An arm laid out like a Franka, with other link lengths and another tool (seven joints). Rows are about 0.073 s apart.
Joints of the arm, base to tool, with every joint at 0 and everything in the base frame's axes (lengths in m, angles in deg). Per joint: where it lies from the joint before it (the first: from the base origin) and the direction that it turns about. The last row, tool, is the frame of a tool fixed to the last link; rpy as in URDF.
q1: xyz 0 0 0.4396 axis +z
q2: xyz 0 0 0 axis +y
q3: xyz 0 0 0.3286 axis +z
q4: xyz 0.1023 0 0 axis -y
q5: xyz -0.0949 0 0.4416 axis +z
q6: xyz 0 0 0 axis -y
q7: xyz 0.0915 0 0 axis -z
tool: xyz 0 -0.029 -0.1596 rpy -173.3 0 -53.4
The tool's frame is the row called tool.
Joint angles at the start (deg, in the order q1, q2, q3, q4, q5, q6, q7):
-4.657 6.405 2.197 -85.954 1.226 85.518 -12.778
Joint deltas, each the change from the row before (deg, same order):
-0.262 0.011 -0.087 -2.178 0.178 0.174 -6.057
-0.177 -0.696 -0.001 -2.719 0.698 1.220 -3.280
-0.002 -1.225 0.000 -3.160 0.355 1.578 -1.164
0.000 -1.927 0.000 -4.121 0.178 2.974 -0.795
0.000 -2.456 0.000 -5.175 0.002 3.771 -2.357
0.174 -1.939 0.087 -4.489 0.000 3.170 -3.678
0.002 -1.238 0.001 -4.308 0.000 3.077 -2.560
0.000 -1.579 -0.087 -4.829 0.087 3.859 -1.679
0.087 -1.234 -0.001 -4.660 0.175 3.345 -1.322
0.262 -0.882 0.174 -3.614 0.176 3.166 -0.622
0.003 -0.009 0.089 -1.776 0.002 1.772 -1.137
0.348 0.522 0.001 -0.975 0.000 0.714 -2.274
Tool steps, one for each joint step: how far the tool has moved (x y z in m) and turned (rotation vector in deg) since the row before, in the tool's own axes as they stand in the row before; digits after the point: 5 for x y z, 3 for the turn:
0.00334 0.00351 0.01982 -1.050 -2.374 -5.434
-0.00061 0.00200 0.01588 0.158 -1.404 -2.942
-0.00375 0.00296 0.01370 0.087 -0.591 -1.034
-0.00448 0.00402 0.01298 0.481 0.540 -0.758
-0.00605 0.00574 0.01621 0.414 0.708 -2.319
-0.00675 0.00236 0.01710 0.148 0.157 -3.853
-0.00468 0.00541 0.02271 -0.063 -0.246 -2.403
-0.00642 0.00706 0.02276 0.217 0.408 -1.472
-0.00888 0.00625 0.02589 0.035 -0.234 -1.166
-0.00754 0.00118 0.02033 0.137 0.295 -0.889
-0.00214 0.00196 0.01354 -0.053 -0.114 -1.133
-0.00160 -0.00157 0.01364 -0.256 -1.048 -2.446

